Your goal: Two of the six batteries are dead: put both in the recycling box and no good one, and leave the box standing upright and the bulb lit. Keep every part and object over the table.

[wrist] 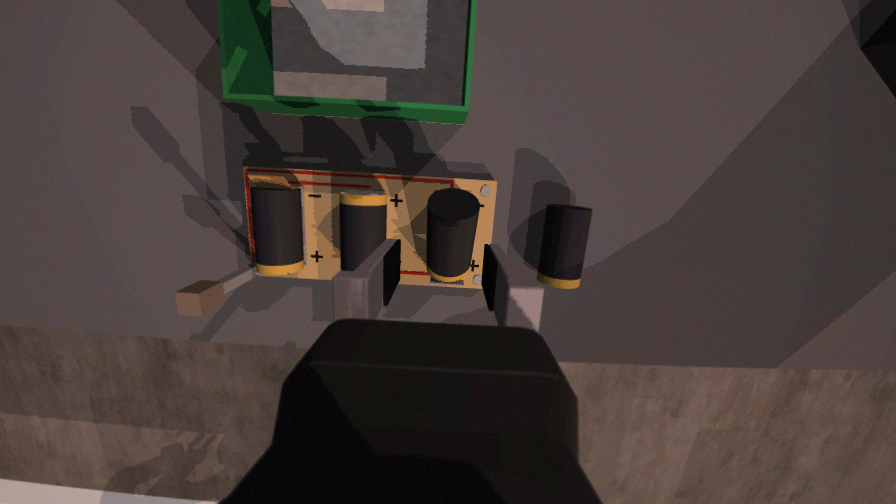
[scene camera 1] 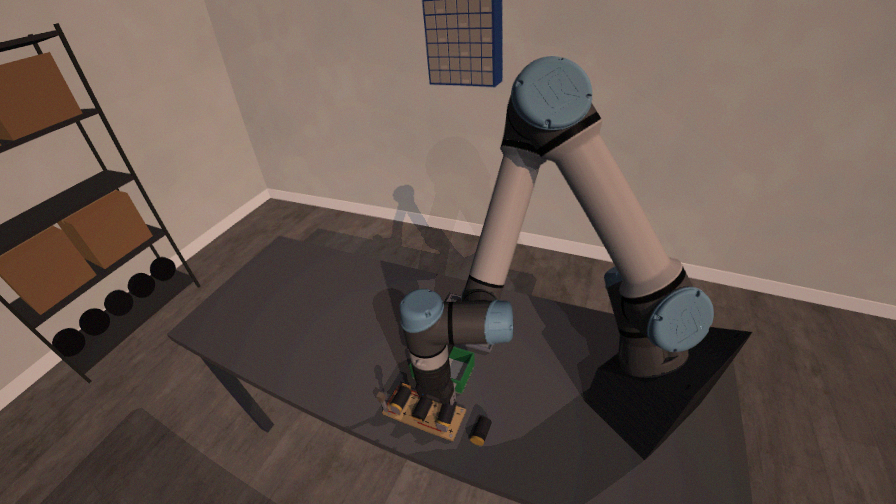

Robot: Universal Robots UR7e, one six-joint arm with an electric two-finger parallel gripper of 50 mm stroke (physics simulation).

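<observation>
A tan battery holder (wrist: pixel 369 228) lies near the table's front edge and also shows in the scene view (scene camera 1: pixel 424 410). It holds three black batteries with gold ends: left (wrist: pixel 276 231), middle (wrist: pixel 363 228) and right (wrist: pixel 452 235). The right one looks tilted in its slot. My gripper (wrist: pixel 439 275) is open, its two fingers on either side of the right battery's near end, not touching it. A fourth battery (wrist: pixel 563 245) lies loose on the table right of the holder, and also shows in the scene view (scene camera 1: pixel 480 430). The green recycling box (wrist: pixel 350 56) stands upright just behind the holder.
A small tan block (wrist: pixel 200 297) on a thin stalk sits at the holder's left near corner. The table's front edge (wrist: pixel 689 366) runs close below the holder, with wooden floor beyond. A shelf rack with cardboard boxes (scene camera 1: pixel 75 206) stands off the table, far left.
</observation>
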